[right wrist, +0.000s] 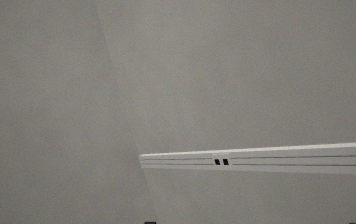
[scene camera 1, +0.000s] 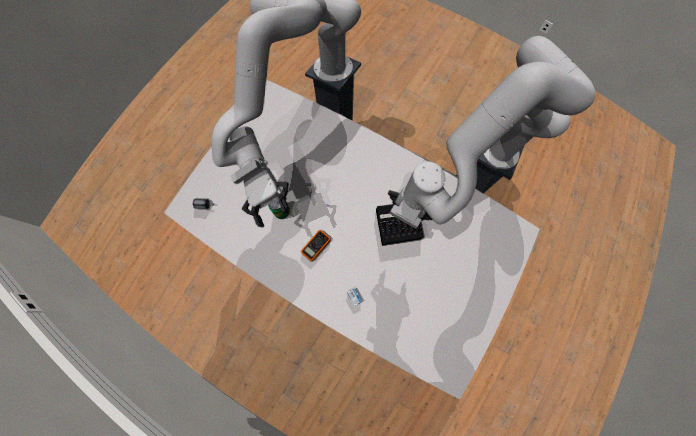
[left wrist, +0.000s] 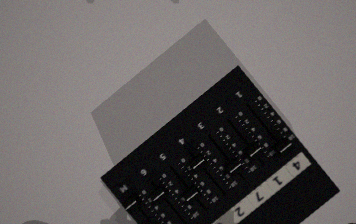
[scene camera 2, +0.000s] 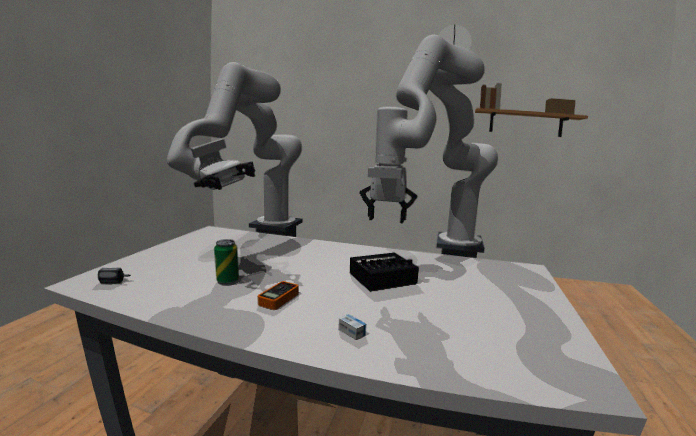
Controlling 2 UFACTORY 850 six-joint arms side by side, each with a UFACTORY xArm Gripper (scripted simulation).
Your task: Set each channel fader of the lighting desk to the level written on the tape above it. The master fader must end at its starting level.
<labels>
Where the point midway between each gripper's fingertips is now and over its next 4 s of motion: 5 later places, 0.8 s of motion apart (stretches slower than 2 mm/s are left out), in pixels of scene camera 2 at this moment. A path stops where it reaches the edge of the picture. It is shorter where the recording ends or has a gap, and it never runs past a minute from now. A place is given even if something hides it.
My left gripper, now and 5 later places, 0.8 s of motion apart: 386, 220; 388, 226; 391, 232; 394, 237; 397, 243; 399, 246
My right gripper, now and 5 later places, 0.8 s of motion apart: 236, 177; 174, 150; 149, 138; 154, 135; 175, 133; 204, 128
</labels>
